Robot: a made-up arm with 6 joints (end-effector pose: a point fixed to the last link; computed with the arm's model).
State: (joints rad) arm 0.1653 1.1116 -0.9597 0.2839 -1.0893 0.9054
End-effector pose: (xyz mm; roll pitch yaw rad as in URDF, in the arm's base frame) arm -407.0 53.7 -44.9 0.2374 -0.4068 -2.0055
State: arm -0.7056 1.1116 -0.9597 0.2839 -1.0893 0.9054
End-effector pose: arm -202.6 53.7 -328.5 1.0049 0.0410 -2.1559
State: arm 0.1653 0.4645 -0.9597 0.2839 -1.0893 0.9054
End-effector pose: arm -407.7 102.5 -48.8 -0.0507 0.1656 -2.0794
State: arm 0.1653 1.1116 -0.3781 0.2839 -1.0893 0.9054
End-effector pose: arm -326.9 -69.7 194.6 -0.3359 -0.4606 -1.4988
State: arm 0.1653 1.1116 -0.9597 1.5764 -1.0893 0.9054
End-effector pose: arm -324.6 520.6 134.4 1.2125 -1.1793 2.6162
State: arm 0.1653 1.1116 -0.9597 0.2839 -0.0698 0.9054
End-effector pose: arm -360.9 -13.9 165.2 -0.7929 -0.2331 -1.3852
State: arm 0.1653 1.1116 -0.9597 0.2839 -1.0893 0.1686
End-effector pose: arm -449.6 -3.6 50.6 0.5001 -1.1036 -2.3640
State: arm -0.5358 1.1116 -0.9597 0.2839 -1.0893 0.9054
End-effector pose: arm -260.7 53.7 -289.1 0.8634 -0.0529 -2.1550
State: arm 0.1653 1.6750 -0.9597 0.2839 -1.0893 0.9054
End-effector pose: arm -402.5 20.5 -18.1 0.5644 -0.9022 -2.1168
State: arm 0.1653 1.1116 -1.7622 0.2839 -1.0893 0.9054
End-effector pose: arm -257.5 198.2 -366.3 0.8381 0.0110 -2.4967
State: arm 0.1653 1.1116 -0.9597 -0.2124 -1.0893 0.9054
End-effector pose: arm -313.8 -42.9 -202.2 0.3155 -0.0304 -1.7063
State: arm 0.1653 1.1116 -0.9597 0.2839 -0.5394 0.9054
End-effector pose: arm -409.5 23.1 76.7 -0.3422 -0.3889 -1.6404
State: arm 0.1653 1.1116 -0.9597 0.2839 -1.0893 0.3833
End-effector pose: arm -438.8 5.4 18.0 0.3585 -0.9077 -2.1972
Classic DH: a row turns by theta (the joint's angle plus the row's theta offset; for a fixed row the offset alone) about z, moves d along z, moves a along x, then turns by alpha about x. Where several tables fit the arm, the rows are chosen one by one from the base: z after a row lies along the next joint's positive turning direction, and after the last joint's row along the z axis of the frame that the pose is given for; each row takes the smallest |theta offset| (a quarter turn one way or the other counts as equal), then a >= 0, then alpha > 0; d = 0 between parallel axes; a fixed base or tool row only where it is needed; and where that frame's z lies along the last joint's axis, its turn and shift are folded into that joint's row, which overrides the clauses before.
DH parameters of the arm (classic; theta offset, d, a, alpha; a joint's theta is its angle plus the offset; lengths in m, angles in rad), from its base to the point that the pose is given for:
base (fixed): 0 0.033 0 -1.5708
joint 1: 1.5708 0.084 0.073 -1.5708
joint 2: 1.5708 -0.096 0.023 -1.5708
joint 3: 0 0.151 -0.01 1.5708
joint 4: 0 0.133 0.185 -1.5708
joint 5: 1.5708 -0.18 0.11 -1.5708
joint 6: 0 -0.231 0.029 1.5708
tool (fixed): 0 -0.163 0 0

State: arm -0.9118 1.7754 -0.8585 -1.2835 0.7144 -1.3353
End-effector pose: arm 181.6 31.7 336.1 -2.3894 0.0651 2.5475
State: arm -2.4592 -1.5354 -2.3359 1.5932 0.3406 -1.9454
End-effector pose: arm 164.3 -391.1 101.7 -3.0654 -1.0773 -2.8956
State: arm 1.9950 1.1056 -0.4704 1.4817 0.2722 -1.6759
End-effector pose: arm 246.4 396.7 -291.5 0.4479 0.0067 2.5949
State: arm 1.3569 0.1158 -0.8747 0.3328 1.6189 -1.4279
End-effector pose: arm -70.8 22.3 -174.3 0.7122 0.1596 0.4166
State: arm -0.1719 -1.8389 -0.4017 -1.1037 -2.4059 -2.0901
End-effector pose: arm -341.7 77.8 62.7 -0.5659 1.0101 -1.0970
